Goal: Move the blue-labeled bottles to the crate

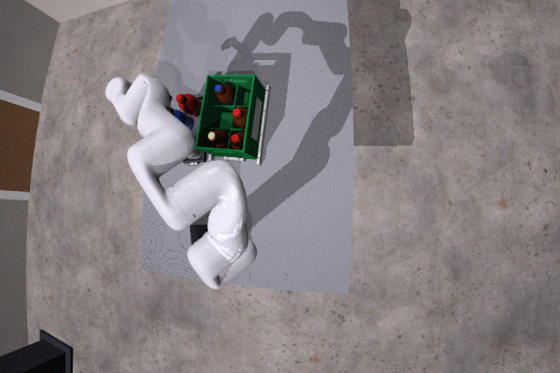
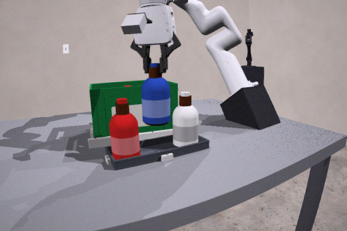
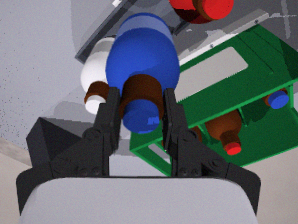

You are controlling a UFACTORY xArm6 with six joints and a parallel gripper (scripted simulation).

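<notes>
The blue-labeled bottle is 70 mm below my hand. From my hand the other things lie so: red bottle: 90 mm ahead, 20 mm to the left, 150 mm below; then white bottle: 90 mm behind, 20 mm to the right, 150 mm below; then dark tray: 220 mm below.
</notes>
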